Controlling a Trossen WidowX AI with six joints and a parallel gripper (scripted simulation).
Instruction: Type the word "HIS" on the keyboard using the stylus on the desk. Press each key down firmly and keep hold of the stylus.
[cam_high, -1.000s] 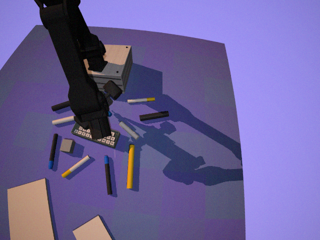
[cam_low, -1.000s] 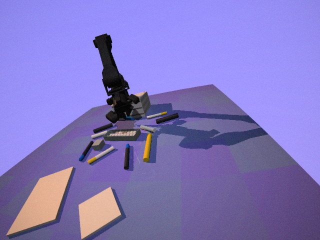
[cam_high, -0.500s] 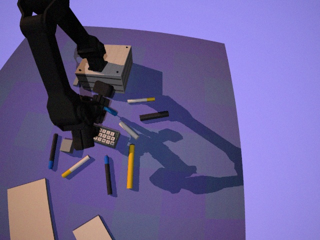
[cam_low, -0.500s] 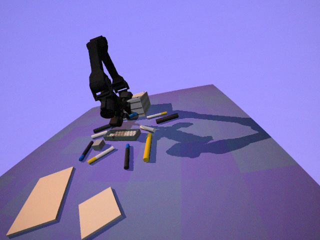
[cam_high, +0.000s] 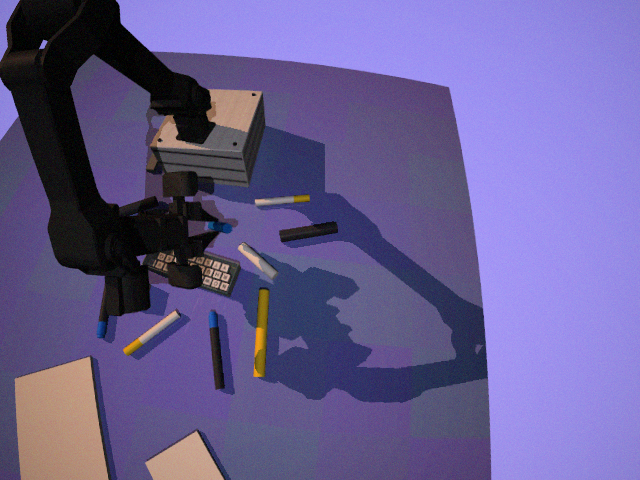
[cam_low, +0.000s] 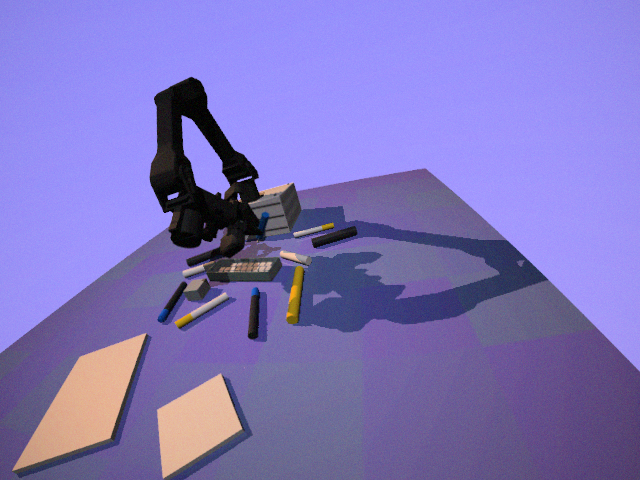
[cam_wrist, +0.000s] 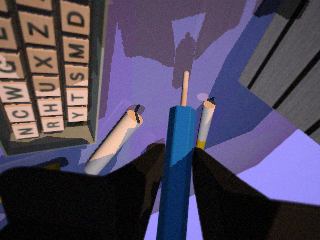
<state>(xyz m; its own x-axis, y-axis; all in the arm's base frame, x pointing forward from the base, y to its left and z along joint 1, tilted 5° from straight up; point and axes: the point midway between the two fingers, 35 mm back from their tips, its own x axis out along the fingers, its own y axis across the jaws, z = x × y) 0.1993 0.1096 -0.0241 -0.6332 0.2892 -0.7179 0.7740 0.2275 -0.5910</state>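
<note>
Right now the blue stylus is 10 mm to the right of my gripper tip and 10 mm below it. From my gripper tip the other things lie so: small cube 150 mm ahead, 130 mm to the right, 70 mm below; yellow marker 150 mm ahead, 130 mm to the left, 70 mm below.
</note>
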